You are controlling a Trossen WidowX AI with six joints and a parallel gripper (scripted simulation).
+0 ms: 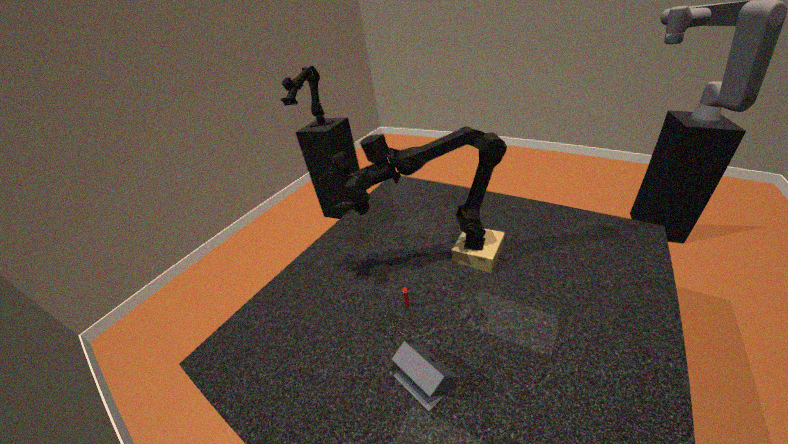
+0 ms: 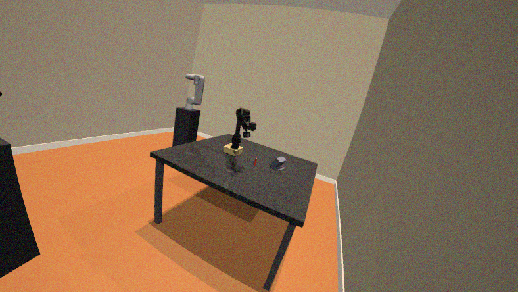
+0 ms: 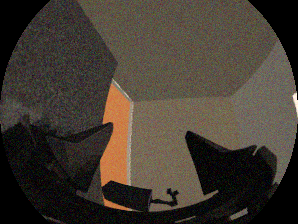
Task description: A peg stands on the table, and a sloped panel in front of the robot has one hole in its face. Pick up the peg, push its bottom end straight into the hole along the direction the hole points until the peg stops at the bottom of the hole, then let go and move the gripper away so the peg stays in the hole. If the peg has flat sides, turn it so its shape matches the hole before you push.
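Now: the red peg 7 cm ahead of my gripper tip, 24 cm to the left of it and 29 cm below it. Also, from my gripper tip: grey sloped panel: 27 cm ahead, 38 cm to the left, 30 cm below.
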